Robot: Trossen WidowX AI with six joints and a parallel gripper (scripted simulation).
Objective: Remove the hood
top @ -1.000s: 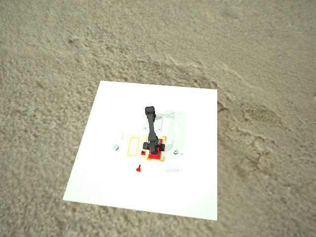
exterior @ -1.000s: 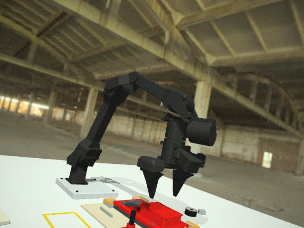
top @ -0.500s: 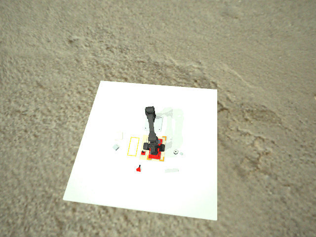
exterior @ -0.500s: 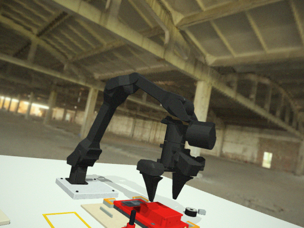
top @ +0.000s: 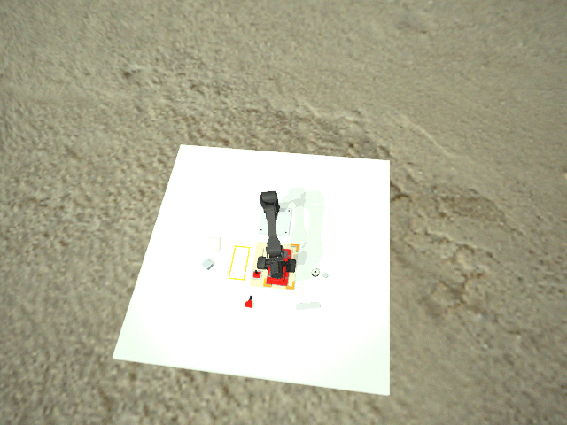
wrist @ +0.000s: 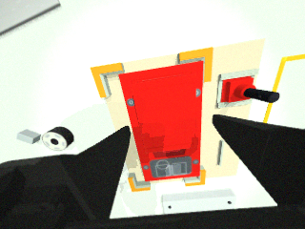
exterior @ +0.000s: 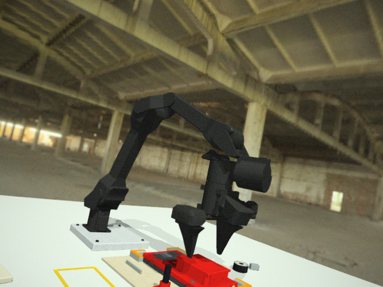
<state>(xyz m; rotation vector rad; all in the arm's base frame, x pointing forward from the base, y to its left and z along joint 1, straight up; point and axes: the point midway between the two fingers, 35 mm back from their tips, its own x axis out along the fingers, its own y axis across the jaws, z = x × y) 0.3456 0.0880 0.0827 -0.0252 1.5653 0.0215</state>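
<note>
The red hood is 3 cm below my gripper tip. From my gripper tip the other things lie so: grey cube: 38 cm to the right, 5 cm below; then black wheel: 19 cm to the left, 6 cm below, 4 cm behind; then grey strip: 17 cm to the left, 14 cm ahead, 6 cm below.
</note>
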